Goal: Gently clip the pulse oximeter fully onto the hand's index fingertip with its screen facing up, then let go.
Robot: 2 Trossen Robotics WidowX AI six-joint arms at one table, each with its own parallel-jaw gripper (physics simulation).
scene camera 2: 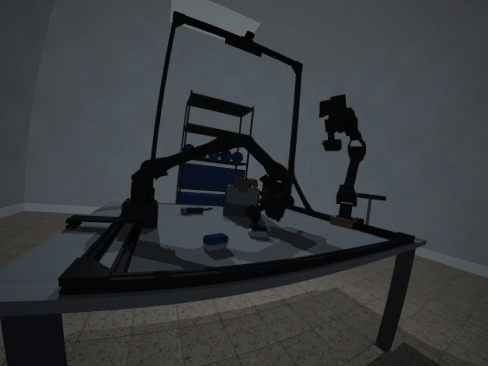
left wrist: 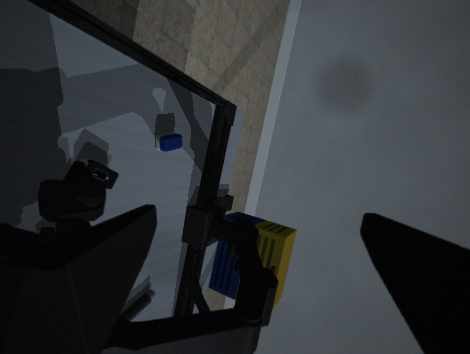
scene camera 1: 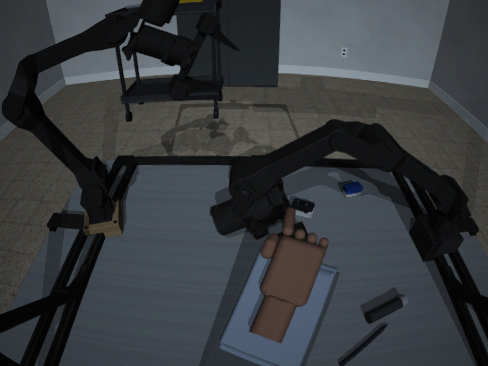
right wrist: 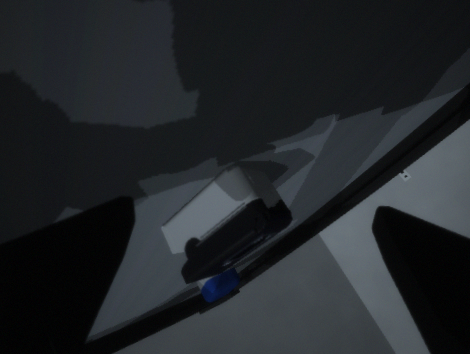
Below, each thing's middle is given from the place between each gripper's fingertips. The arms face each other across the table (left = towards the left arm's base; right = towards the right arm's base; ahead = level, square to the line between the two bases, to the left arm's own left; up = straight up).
My left gripper is now 5 cm short of the blue and white block [right wrist: 212,288], 34 cm to the left of it and 35 cm above it.
Now: right hand 190 mm to the left of the blue and white block, 100 mm short of it and 10 mm above it.
